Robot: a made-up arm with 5 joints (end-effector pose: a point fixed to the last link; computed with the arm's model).
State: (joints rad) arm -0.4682 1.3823 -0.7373 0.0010 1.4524
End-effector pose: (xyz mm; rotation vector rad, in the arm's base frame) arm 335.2 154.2 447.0 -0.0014 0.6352 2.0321
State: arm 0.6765 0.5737 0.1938 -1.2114 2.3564
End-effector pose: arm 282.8 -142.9 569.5 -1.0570 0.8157 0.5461
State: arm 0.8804 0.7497 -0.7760 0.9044 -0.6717
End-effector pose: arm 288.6 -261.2 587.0 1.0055 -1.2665 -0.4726
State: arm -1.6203 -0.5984 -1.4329 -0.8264 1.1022
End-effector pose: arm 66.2 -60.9 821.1 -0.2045 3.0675 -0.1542
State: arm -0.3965 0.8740 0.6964 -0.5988 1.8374
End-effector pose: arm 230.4 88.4 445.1 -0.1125 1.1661 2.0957
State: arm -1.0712 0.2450 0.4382 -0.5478 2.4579
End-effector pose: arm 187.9 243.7 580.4 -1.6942 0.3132 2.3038
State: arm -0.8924 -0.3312 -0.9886 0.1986 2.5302
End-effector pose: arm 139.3 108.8 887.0 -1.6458 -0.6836 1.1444
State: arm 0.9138 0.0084 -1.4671 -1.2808 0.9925
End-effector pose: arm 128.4 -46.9 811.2 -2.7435 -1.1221 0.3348
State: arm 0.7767 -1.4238 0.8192 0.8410 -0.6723
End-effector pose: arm 167.0 -91.9 745.8 0.7794 -1.6074 0.1367
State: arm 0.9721 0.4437 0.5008 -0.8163 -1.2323
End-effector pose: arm 207.0 -200.0 547.6 0.7426 -2.2227 -0.1148
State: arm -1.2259 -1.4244 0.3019 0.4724 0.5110
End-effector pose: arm 85.4 54.8 841.5 0.7613 -1.2475 2.5419
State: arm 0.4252 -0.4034 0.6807 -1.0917 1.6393
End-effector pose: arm 255.3 -59.5 699.5 -1.1040 -0.1809 0.8153
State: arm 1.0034 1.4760 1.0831 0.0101 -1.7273
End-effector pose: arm 57.8 22.6 441.4 0.4496 -0.3911 -2.4946
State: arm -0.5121 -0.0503 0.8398 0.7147 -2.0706
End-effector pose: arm 245.6 100.2 527.2 1.3148 -0.7884 -0.9955
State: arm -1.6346 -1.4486 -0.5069 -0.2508 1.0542
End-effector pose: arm 72.2 -133.7 819.8 -0.2791 2.8205 -1.1171
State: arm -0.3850 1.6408 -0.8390 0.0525 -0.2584
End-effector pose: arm 324.5 105.9 397.5 1.3763 -0.2028 0.8698
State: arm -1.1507 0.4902 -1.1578 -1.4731 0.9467
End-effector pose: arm 147.2 194.8 740.1 -0.3092 -2.8439 1.2676
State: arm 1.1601 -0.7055 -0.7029 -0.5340 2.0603
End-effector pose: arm 96.5 -7.8 874.9 -2.0203 0.1950 -0.6140
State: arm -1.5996 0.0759 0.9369 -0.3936 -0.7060
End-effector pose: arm 73.3 222.5 550.5 1.9249 0.4286 1.4981
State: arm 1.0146 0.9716 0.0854 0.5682 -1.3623
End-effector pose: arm 185.0 -184.0 414.3 0.9354 -1.2643 -1.7024
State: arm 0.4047 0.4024 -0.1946 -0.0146 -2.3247
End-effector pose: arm 361.1 -116.6 614.5 -1.6997 2.3992 0.7564
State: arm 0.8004 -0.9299 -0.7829 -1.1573 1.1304
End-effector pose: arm 41.5 56.7 818.4 -2.7994 -1.2623 0.0995
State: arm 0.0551 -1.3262 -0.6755 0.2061 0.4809
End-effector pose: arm -53.4 19.1 849.8 -1.0661 -1.9963 1.4453
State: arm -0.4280 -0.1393 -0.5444 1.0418 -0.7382
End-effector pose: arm 315.6 111.0 780.0 1.6885 -0.8649 0.8434
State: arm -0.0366 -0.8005 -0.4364 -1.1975 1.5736
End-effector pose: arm 92.8 21.7 834.4 -1.8442 -1.7057 0.1211
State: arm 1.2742 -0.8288 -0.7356 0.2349 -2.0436
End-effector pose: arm 77.7 -15.6 893.8 -0.5247 2.4472 -1.5937
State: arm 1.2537 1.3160 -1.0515 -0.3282 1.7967
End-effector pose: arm 188.1 -293.8 533.8 -0.3569 0.5731 0.2773
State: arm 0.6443 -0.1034 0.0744 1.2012 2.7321
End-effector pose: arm 292.3 -142.4 637.3 0.0864 1.6379 1.6870
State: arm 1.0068 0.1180 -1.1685 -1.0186 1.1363
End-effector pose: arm 159.5 -106.9 817.8 -2.1502 -0.7283 0.2966
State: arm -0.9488 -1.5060 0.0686 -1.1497 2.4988
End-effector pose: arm 24.8 -38.9 800.4 -0.9908 -1.5894 -0.1360
